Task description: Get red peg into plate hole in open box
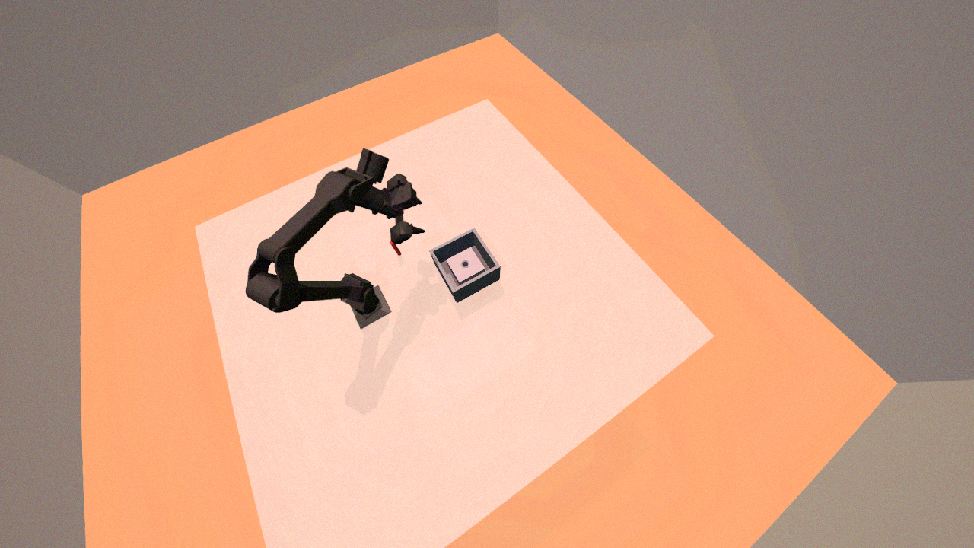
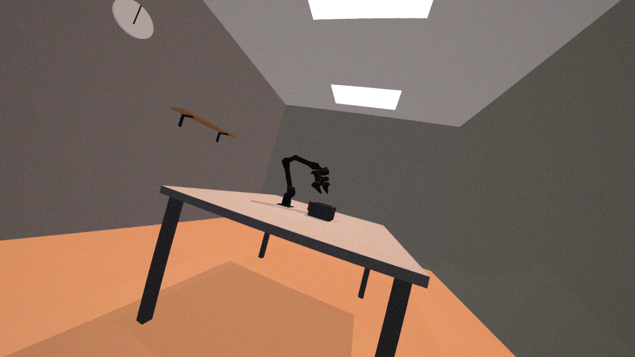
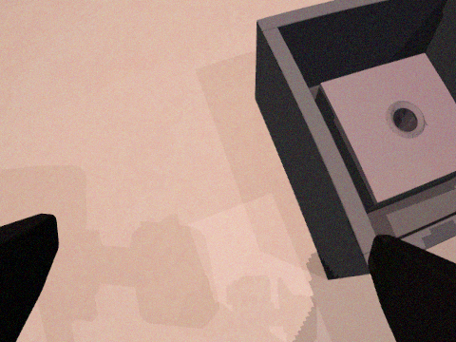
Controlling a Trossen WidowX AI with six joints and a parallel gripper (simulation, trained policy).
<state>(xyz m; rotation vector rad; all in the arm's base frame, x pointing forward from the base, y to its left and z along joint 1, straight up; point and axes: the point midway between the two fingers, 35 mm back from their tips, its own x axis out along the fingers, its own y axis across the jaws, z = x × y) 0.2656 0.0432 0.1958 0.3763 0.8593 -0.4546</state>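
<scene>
Right now my gripper tip is 130 mm above the red peg, 110 mm past it and 60 mm to the right of it. Also, from my gripper tip: dark box (150 mm to the right, 150 mm below, 20 mm ahead); then pale plate (150 mm to the right, 130 mm below, 20 mm ahead).
</scene>
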